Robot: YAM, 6 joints.
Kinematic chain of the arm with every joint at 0, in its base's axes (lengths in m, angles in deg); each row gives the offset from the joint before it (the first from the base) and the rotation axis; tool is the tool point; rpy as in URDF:
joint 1: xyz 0 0 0.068 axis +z
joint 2: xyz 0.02 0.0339 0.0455 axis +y
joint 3: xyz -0.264 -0.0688 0 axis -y
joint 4: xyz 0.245 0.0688 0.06 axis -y
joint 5: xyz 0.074 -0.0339 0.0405 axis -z
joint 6: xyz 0.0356 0 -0.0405 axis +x
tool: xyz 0 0 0 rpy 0 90 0
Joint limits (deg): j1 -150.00..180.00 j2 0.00..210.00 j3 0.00..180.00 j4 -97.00..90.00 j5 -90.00..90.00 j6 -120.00..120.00
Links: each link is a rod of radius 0.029 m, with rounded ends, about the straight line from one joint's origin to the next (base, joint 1, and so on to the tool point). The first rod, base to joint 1, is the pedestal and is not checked.
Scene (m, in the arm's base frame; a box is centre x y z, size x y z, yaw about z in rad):
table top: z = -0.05
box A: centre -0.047 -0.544 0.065 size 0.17 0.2 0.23 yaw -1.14
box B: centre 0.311 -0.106 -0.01 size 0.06 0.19 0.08 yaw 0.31
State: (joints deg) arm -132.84 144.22 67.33 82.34 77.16 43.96
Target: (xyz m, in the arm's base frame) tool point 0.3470 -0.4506 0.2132
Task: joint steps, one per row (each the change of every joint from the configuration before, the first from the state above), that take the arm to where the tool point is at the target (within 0.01 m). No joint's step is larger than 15 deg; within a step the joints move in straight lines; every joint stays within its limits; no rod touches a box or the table.
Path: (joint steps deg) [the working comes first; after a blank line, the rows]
Joints at the target: -49.36 149.86 117.72 62.34 58.07 43.96
Straight joint move there: touches box A.

1: 13.88 -7.56 11.90 1.09 -2.07 -12.03
2: 13.88 -7.55 11.91 1.10 -2.07 -12.03
3: 13.89 -7.56 11.90 1.09 -2.08 -12.03
4: 13.88 -7.55 11.91 1.10 -2.07 -12.03
5: 13.88 -7.56 11.90 1.09 -2.07 -12.04
6: 13.88 -7.55 11.91 1.10 -2.07 -12.03
7: 13.88 -7.56 11.90 1.09 -2.07 -12.03
8: -2.28 9.76 -5.49 -4.61 -0.77 14.04
9: -2.28 9.75 -5.49 -4.61 -0.76 14.04
10: -2.28 9.76 -5.49 -4.61 -0.77 14.03
11: -2.28 9.75 -5.49 -4.61 -0.76 14.04
12: -2.28 9.76 -5.49 -4.61 -0.77 14.03
13: -2.29 9.75 -5.49 -4.61 -0.76 14.04

